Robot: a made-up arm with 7 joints. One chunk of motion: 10 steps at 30 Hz.
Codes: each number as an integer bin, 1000 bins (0 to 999) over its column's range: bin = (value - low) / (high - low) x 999, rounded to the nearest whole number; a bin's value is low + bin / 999 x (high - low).
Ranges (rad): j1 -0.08..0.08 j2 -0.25..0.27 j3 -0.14..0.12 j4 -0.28..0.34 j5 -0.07..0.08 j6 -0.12..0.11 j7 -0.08..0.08
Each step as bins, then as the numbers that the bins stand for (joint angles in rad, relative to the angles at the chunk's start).
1 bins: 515 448 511 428 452 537 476
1 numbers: 0.0025 -0.0168 -0.0070 -0.0144 -0.0021 0.0036 -0.0038
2 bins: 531 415 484 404 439 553 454
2 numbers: 0.0050 -0.0340 -0.0140 -0.0293 -0.0041 0.0073 -0.0073
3 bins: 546 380 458 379 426 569 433
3 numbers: 0.0074 -0.0522 -0.0208 -0.0448 -0.0060 0.0110 -0.0107
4 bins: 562 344 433 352 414 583 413
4 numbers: 0.0100 -0.0709 -0.0273 -0.0615 -0.0078 0.0142 -0.0139
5 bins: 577 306 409 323 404 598 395
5 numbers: 0.0124 -0.0907 -0.0336 -0.0795 -0.0093 0.0177 -0.0167
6 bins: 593 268 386 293 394 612 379
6 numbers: 0.0150 -0.1105 -0.0395 -0.0982 -0.0108 0.0209 -0.0193
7 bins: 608 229 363 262 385 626 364
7 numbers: 0.0174 -0.1308 -0.0455 -0.1174 -0.0122 0.0241 -0.0217
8 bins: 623 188 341 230 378 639 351
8 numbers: 0.0198 -0.1521 -0.0513 -0.1373 -0.0132 0.0271 -0.0238
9 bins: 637 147 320 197 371 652 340
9 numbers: 0.0220 -0.1735 -0.0567 -0.1577 -0.0143 0.0301 -0.0255
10 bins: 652 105 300 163 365 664 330
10 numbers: 0.0244 -0.1953 -0.0619 -0.1788 -0.0152 0.0329 -0.0271
